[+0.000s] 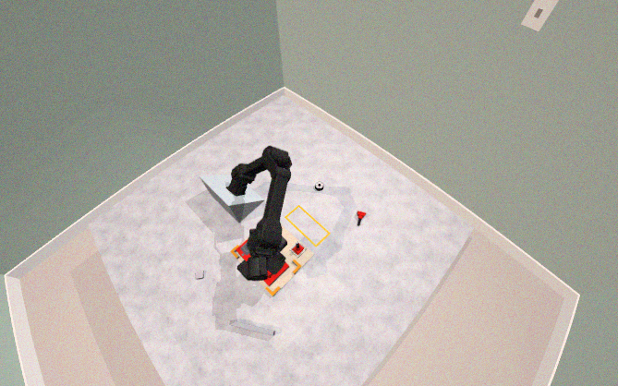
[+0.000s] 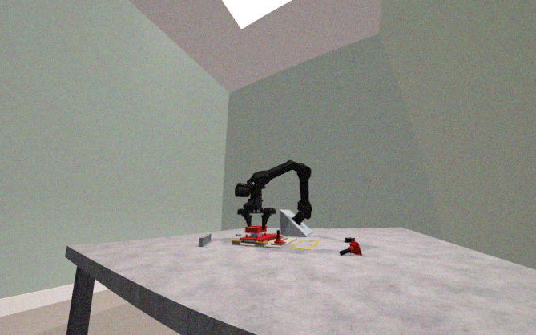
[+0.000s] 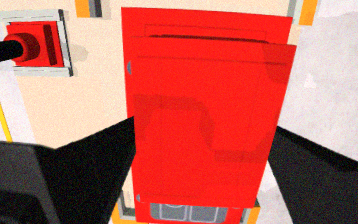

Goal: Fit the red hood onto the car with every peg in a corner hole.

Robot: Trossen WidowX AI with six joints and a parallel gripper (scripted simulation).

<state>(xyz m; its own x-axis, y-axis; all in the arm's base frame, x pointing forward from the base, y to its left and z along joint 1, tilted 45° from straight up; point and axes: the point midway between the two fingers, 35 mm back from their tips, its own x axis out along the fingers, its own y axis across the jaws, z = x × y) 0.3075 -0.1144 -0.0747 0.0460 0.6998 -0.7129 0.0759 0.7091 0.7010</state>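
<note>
Right now the engine block is 10 mm to the left of my gripper tip and 30 mm below it. Also, from my gripper tip: small ring: 70 mm behind, 420 mm to the left, 50 mm below; red hood: 10 mm above.
</note>
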